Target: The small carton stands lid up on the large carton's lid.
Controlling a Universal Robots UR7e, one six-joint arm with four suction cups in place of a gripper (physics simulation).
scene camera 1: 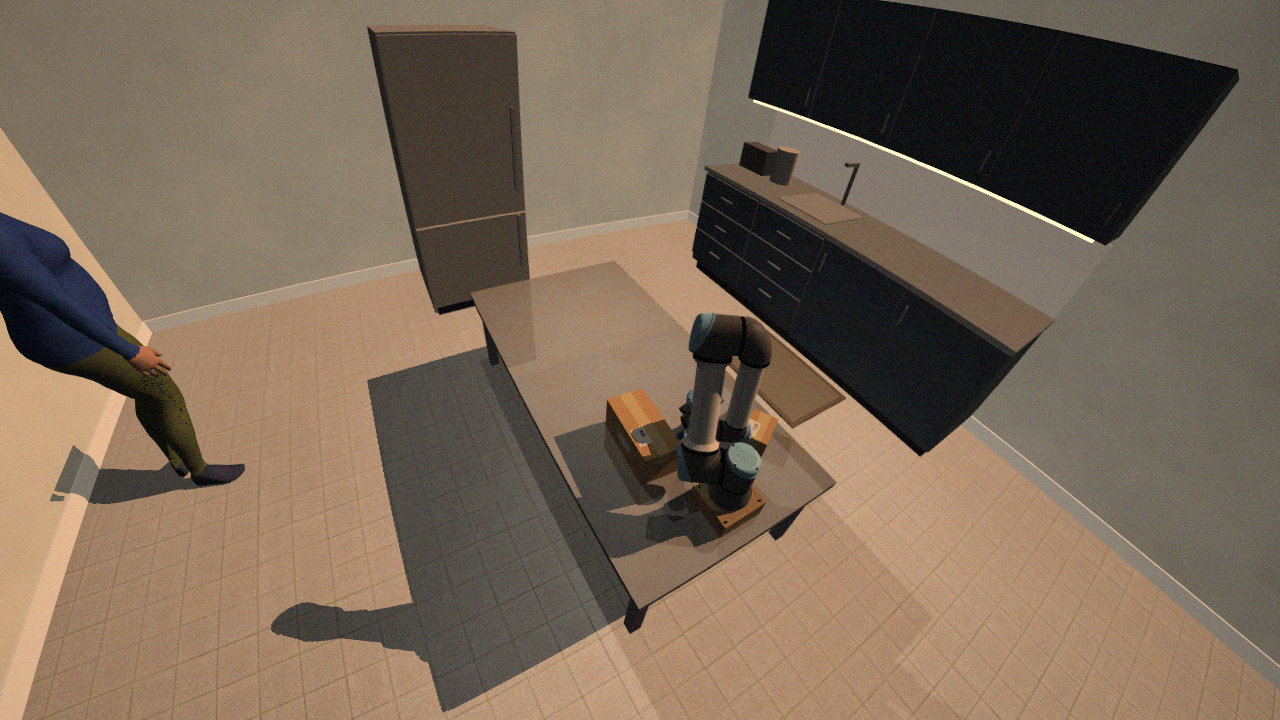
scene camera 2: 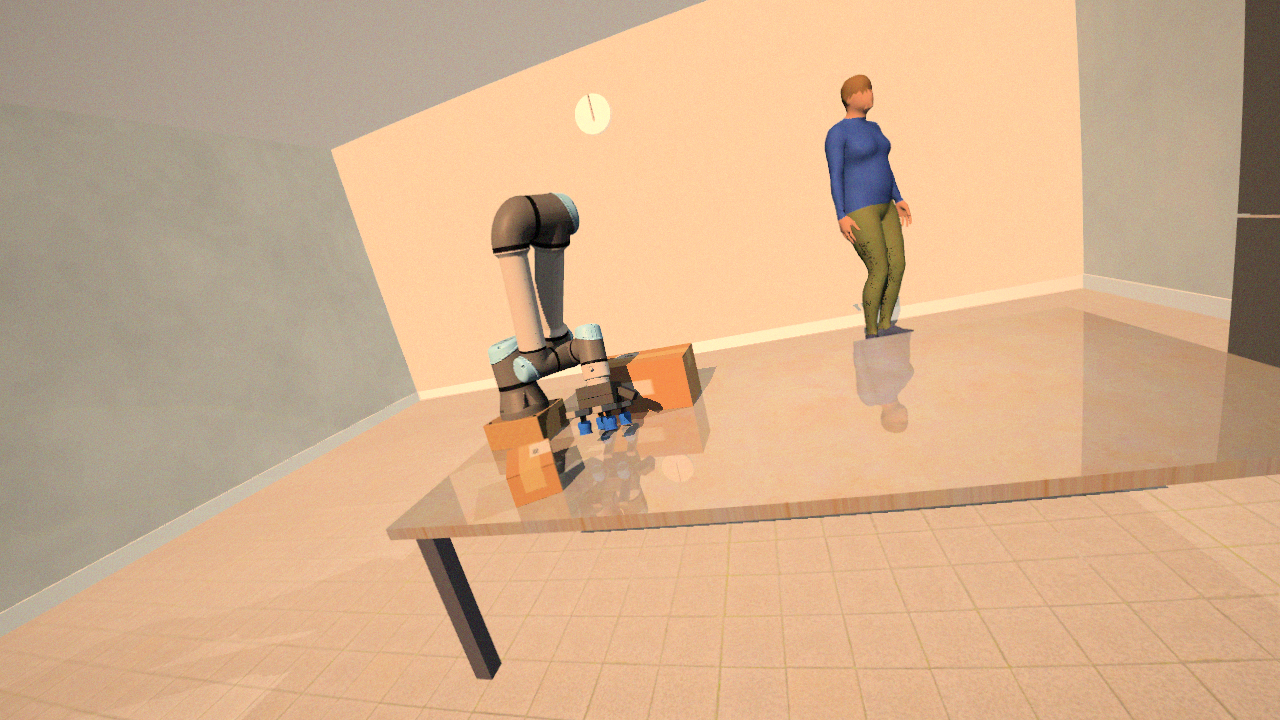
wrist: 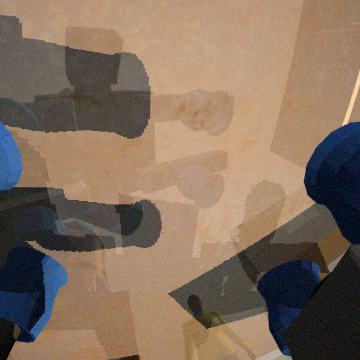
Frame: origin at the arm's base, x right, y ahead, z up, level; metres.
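Seen in the pictures: hand, its tool point: [scene camera 2: 607,428] [wrist: 160,232]; arm's base, origin of its link: [scene camera 1: 729,490] [scene camera 2: 525,411].
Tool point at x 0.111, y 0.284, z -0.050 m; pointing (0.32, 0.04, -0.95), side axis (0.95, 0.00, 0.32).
Pixels of each thing's top centre, then the offset from my tool point to it. Level surfaces: height alone.
- small carton, centre of its top: [scene camera 2: 528,456] [scene camera 1: 760,426] dx +0.209, dy -0.130, dz +0.046 m
- large carton, centre of its top: [scene camera 2: 639,356] [scene camera 1: 643,422] dx -0.237, dy +0.076, dz +0.124 m
- table, height of its surface: dz -0.030 m
The small carton [scene camera 1: 763,428] [scene camera 2: 534,479] stands on the table beside the robot's base, with a label and a tape strip showing; the arm partly hides it in scene camera 1. The large carton [scene camera 1: 633,413] [scene camera 2: 669,376] stands on the table on the other side of the gripper, its taped lid up with a label on it; part of it shows at the lower right of the wrist view. My gripper [scene camera 2: 606,422] [wrist: 167,230] has four blue suction cups pointing down, low above the table between the two cartons. No carton is on the cups. The arm mostly hides it in scene camera 1.
The robot's base stands on a wooden block [scene camera 1: 744,514] [scene camera 2: 512,436] near the end of the table [scene camera 1: 572,313] [scene camera 2: 984,411]. A person in blue [scene camera 1: 67,295] [scene camera 2: 864,165] stands off the table's long side. A fridge [scene camera 1: 460,134] and a kitchen counter [scene camera 1: 921,277] stand beyond it.
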